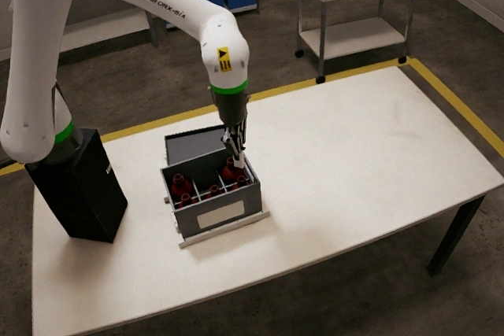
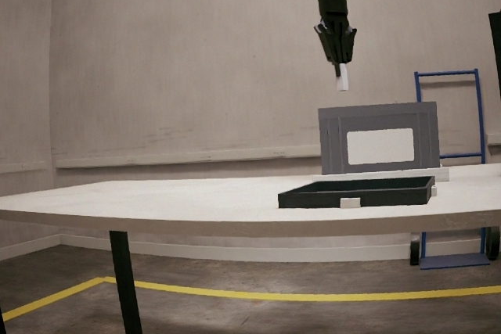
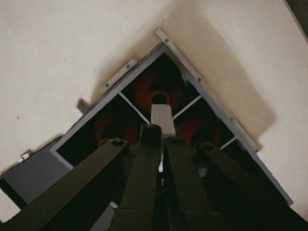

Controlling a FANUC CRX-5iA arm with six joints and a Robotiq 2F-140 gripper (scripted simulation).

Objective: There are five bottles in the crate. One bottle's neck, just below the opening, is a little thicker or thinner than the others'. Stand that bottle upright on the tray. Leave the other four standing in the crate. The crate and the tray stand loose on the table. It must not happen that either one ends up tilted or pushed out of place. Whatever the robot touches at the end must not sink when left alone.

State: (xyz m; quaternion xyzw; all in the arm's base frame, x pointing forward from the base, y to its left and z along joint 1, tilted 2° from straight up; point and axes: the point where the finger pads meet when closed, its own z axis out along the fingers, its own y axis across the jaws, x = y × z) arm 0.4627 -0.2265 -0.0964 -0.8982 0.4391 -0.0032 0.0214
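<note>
My hand is 170 mm above the crate, 90 mm past it and 60 mm to the right of it. The rest, counted from my hand: dark tray 340 mm to the left, 240 mm below, 20 mm behind; bottle 170 mm below, 170 mm behind, 110 mm to the left.
</note>
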